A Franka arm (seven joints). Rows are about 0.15 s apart.
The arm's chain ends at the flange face. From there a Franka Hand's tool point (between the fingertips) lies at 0.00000 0.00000 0.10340 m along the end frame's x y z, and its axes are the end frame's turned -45 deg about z.
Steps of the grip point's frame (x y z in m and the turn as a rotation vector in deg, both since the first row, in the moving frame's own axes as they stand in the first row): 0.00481 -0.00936 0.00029 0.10 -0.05 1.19; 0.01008 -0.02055 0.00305 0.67 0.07 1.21; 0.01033 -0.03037 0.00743 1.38 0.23 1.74; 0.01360 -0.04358 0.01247 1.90 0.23 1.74; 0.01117 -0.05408 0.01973 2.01 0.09 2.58; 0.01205 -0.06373 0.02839 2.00 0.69 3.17; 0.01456 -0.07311 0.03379 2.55 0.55 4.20
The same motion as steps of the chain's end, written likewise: -0.00303 -0.00995 0.00029 0.04 -0.11 1.19; -0.00665 -0.02071 0.00306 0.52 -0.42 1.21; -0.01273 -0.02670 0.00746 1.14 -0.81 1.74; -0.01911 -0.03768 0.01253 1.51 -1.18 1.74; -0.02795 -0.04341 0.01979 1.48 -1.36 2.58; -0.03497 -0.05011 0.02846 1.90 -0.93 3.17; -0.03900 -0.05795 0.03390 2.19 -1.41 4.20
